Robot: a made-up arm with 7 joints.
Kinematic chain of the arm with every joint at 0, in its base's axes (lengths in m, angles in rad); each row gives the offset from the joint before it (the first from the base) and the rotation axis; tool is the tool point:
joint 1: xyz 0 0 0.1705 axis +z
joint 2: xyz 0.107 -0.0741 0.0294 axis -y
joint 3: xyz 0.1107 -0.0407 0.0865 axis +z
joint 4: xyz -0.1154 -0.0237 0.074 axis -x
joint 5: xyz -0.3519 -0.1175 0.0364 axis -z
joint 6: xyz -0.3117 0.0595 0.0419 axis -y
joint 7: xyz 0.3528 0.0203 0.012 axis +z
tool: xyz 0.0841 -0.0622 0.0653
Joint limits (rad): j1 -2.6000..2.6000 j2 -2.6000..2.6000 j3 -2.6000..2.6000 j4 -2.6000..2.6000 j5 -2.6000..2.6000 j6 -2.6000..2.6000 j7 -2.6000..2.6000
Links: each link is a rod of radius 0.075 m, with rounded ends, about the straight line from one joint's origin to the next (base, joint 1, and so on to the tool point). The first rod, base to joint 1, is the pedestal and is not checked.
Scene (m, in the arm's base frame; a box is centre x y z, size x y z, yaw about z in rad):
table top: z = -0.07
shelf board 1: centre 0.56 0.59 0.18 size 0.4 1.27 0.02 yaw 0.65
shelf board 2: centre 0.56 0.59 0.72 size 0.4 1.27 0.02 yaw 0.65
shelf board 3: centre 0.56 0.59 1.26 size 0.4 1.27 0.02 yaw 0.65
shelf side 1: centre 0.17 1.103 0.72 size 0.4 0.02 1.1 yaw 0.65
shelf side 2: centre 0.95 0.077 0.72 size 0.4 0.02 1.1 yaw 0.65
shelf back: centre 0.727 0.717 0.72 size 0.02 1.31 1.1 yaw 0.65
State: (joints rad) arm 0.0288 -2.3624 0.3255 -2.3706 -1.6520 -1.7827 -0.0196
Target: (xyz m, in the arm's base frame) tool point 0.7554 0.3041 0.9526
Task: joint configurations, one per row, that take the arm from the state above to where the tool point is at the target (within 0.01 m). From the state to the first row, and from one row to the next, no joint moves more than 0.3 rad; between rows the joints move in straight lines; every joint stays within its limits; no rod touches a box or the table.
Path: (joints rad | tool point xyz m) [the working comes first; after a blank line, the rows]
Joints at the target: 0.4759 -2.2253 0.4274 -2.6000 -0.6659 -2.6000 0.3559
Straight joint move there: touches shelf board 2.

1: 0.0971 -2.1303 0.5552 -2.3594 -1.5411 -1.8541 -0.0797 | 0.4815 0.1554 0.6688
2: 0.1655 -1.8983 0.7850 -2.3481 -1.4302 -1.9255 -0.1398 | 0.3770 -0.0185 0.8188
3: 0.2338 -1.6662 1.0147 -2.3369 -1.3193 -1.9970 -0.1999 | 0.2558 -0.2421 0.8799
4: 0.3021 -1.4342 1.2445 -2.3257 -1.2084 -2.0684 -0.2600 | 0.1699 -0.4908 0.8305
5: 0.3600 -1.6979 0.9721 -2.4171 -1.0276 -2.2456 -0.0547 | 0.3554 -0.2892 0.9959
6: 0.4180 -1.9616 0.6997 -2.5086 -0.8468 -2.4228 0.1506 | 0.5733 -0.0125 1.0441
7: 0.4759 -2.2253 0.4274 -2.6000 -0.6659 -2.6000 0.3559 | 0.7554 0.3041 0.9526

